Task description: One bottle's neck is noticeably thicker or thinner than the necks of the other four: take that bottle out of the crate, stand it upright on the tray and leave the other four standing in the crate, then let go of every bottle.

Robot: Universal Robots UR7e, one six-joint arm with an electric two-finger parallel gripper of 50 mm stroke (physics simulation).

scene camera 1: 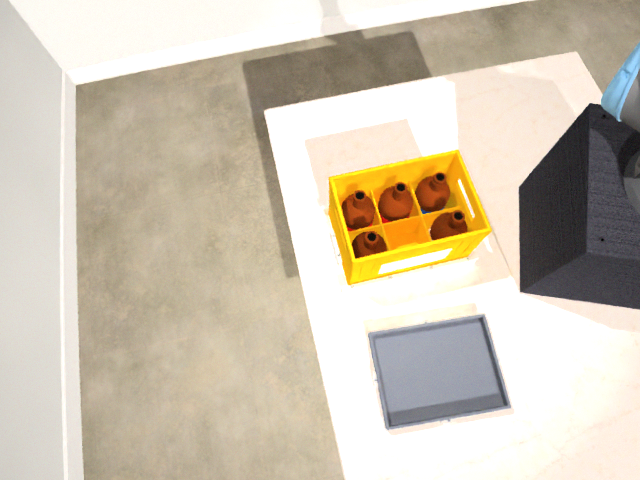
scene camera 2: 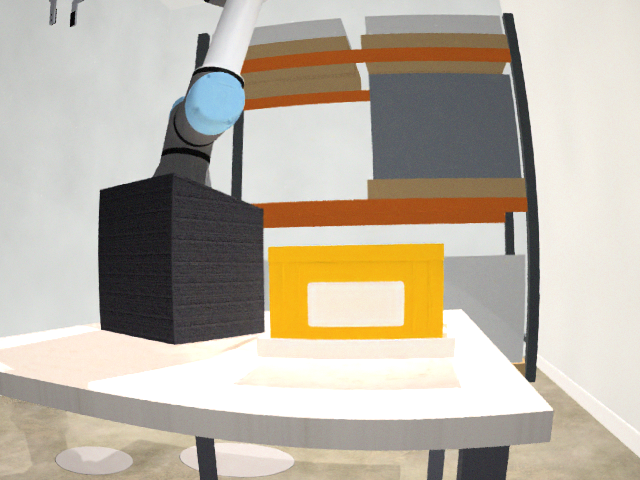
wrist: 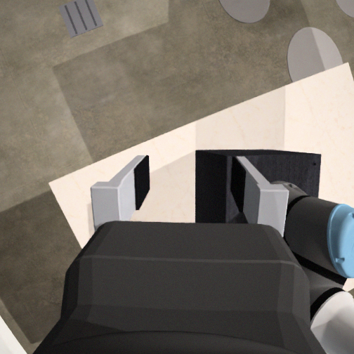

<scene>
In view: my gripper point(wrist: 189, 172), a bottle point(scene camera 1: 395, 203), a bottle point(scene camera 1: 367, 243) and a bottle point(scene camera 1: 358, 210).
</scene>
